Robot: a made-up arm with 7 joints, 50 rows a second.
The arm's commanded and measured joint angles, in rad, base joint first. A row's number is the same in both.
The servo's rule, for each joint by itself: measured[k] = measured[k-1] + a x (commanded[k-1-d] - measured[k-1]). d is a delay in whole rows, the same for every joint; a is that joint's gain. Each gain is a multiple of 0.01, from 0.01 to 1. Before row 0 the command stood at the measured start. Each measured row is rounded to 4 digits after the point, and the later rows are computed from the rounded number. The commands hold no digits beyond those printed.
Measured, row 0: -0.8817, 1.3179, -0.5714, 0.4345, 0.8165, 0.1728, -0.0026
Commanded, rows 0 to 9: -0.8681, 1.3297, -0.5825, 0.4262, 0.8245, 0.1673, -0.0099; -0.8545, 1.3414, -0.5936, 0.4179, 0.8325, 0.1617, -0.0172; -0.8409, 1.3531, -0.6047, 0.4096, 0.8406, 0.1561, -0.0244; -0.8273, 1.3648, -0.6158, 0.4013, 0.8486, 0.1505, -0.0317; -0.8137, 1.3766, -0.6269, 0.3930, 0.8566, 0.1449, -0.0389; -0.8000, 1.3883, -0.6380, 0.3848, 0.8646, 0.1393, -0.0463; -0.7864, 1.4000, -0.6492, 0.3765, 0.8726, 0.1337, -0.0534; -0.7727, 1.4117, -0.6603, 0.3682, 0.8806, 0.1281, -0.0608; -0.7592, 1.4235, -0.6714, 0.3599, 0.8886, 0.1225, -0.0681; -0.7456, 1.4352, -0.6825, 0.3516, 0.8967, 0.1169, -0.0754
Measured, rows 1 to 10: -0.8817, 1.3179, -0.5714, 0.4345, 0.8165, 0.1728, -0.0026; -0.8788, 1.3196, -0.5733, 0.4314, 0.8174, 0.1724, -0.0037; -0.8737, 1.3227, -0.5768, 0.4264, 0.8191, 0.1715, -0.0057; -0.8668, 1.3270, -0.5815, 0.4202, 0.8215, 0.1703, -0.0085; -0.8585, 1.3323, -0.5873, 0.4132, 0.8245, 0.1687, -0.0120; -0.8491, 1.3385, -0.5940, 0.4057, 0.8280, 0.1668, -0.0160; -0.8388, 1.3455, -0.6015, 0.3980, 0.8320, 0.1646, -0.0205; -0.8278, 1.3531, -0.6096, 0.3900, 0.8365, 0.1621, -0.0254; -0.8162, 1.3613, -0.6182, 0.3819, 0.8414, 0.1594, -0.0307; -0.8042, 1.3700, -0.6272, 0.3738, 0.8466, 0.1564, -0.0363
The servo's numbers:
d 1
a 0.21 0.14 0.17 0.37 0.11 0.08 0.15

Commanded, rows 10 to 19: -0.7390, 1.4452, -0.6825, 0.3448, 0.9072, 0.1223, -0.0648; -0.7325, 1.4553, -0.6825, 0.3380, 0.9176, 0.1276, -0.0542; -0.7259, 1.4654, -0.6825, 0.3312, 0.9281, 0.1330, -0.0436; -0.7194, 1.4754, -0.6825, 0.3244, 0.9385, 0.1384, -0.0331; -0.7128, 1.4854, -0.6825, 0.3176, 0.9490, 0.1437, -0.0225; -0.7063, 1.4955, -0.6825, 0.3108, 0.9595, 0.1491, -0.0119; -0.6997, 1.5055, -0.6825, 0.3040, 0.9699, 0.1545, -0.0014; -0.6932, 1.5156, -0.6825, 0.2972, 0.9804, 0.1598, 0.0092; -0.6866, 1.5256, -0.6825, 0.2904, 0.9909, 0.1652, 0.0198; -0.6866, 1.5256, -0.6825, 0.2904, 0.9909, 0.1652, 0.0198
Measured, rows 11 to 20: -0.7919, 1.3791, -0.6366, 0.3656, 0.8521, 0.1532, -0.0422; -0.7808, 1.3884, -0.6444, 0.3579, 0.8582, 0.1507, -0.0456; -0.7707, 1.3978, -0.6509, 0.3505, 0.8647, 0.1489, -0.0469; -0.7613, 1.4073, -0.6563, 0.3434, 0.8717, 0.1476, -0.0464; -0.7525, 1.4168, -0.6608, 0.3364, 0.8790, 0.1469, -0.0444; -0.7442, 1.4264, -0.6645, 0.3294, 0.8867, 0.1466, -0.0411; -0.7362, 1.4361, -0.6676, 0.3225, 0.8947, 0.1468, -0.0367; -0.7285, 1.4458, -0.6701, 0.3157, 0.9030, 0.1474, -0.0314; -0.7211, 1.4556, -0.6722, 0.3089, 0.9115, 0.1484, -0.0253; -0.7139, 1.4654, -0.6740, 0.3021, 0.9202, 0.1497, -0.0185
